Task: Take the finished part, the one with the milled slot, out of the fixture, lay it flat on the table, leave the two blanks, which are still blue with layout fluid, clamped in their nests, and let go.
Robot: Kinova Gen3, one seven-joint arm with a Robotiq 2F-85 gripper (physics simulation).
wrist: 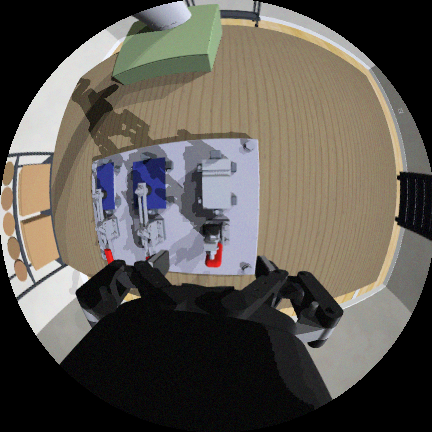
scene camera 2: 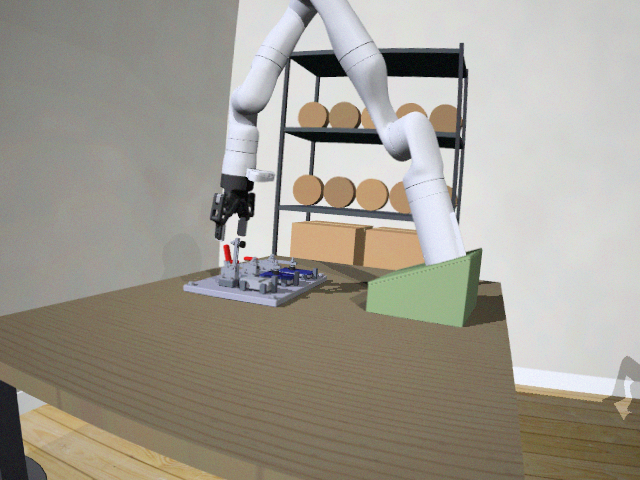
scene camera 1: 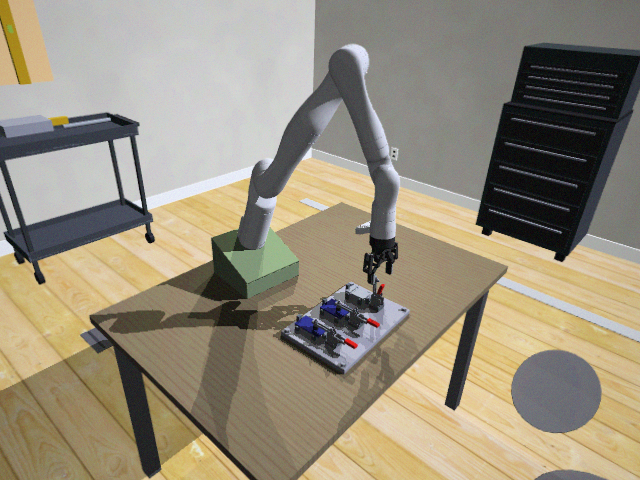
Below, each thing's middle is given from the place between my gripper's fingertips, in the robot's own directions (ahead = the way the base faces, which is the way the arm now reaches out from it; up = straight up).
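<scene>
Finished part (wrist: 216,184) now 10 cm below my hand and 7 cm behind it. Fixture plate (scene camera 1: 366,337) 12 cm below my hand, 11 cm to the right of it and 4 cm behind it.
</scene>
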